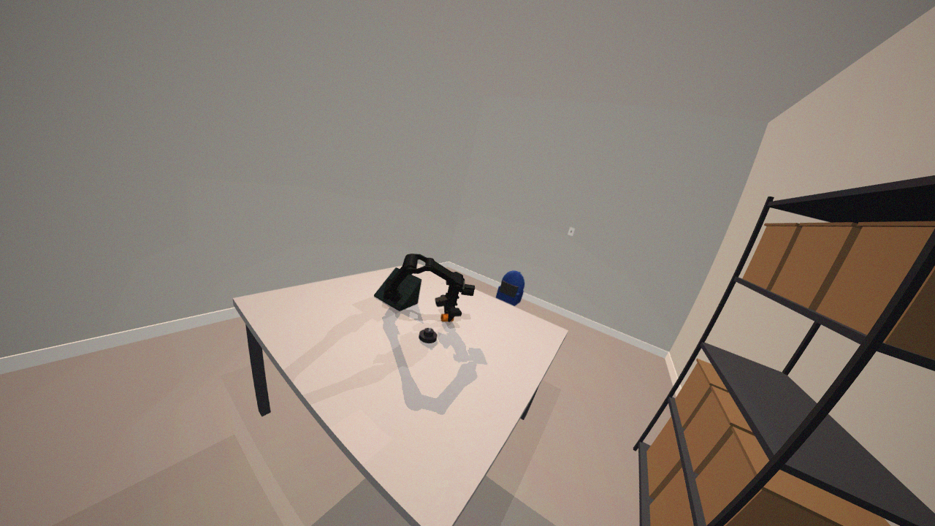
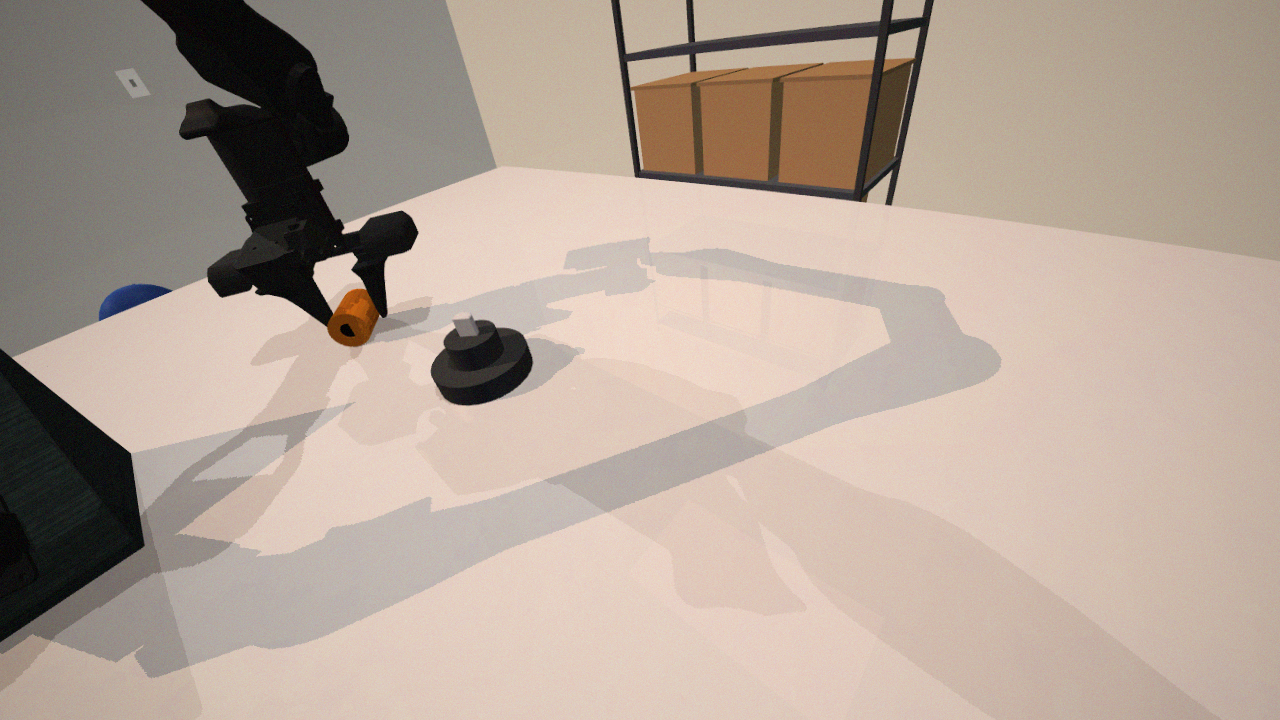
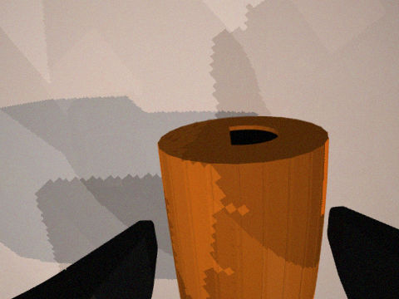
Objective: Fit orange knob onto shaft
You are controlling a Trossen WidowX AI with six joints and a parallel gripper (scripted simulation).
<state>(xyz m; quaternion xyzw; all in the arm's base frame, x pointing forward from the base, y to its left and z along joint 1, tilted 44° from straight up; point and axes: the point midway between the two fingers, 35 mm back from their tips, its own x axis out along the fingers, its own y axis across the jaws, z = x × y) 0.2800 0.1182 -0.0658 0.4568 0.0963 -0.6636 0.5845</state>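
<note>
Now: gripper tip 10 mm short of the orange knob, 10 mm to the right of it and 10 mm below it. The rest, counted from my gripper tip: round black pedestal 50 mm ahead, 200 mm to the right, 20 mm above.
</note>
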